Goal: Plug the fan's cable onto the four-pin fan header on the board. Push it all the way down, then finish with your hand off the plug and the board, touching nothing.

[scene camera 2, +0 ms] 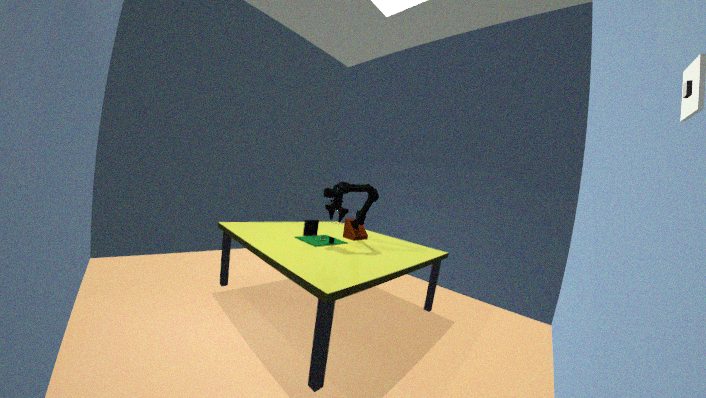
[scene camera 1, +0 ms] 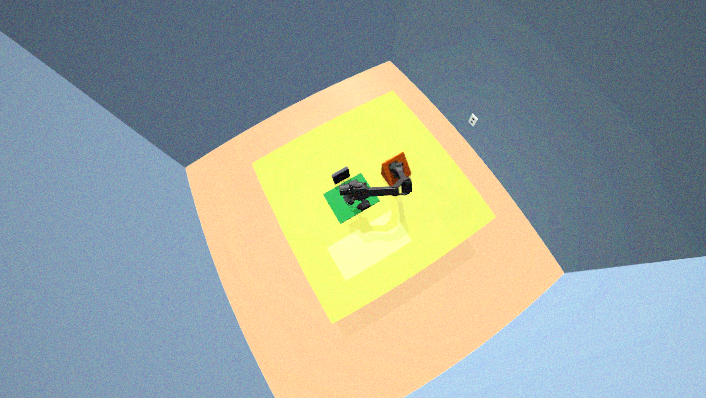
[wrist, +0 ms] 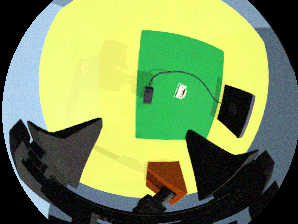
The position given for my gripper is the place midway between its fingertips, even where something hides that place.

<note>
My gripper (wrist: 145,128) is open, with nothing in its grasp. Further things: a black fan (wrist: 235,112) and a green board (scene camera 1: 343,212).
The green board also shows in the wrist view (wrist: 167,118).
</note>
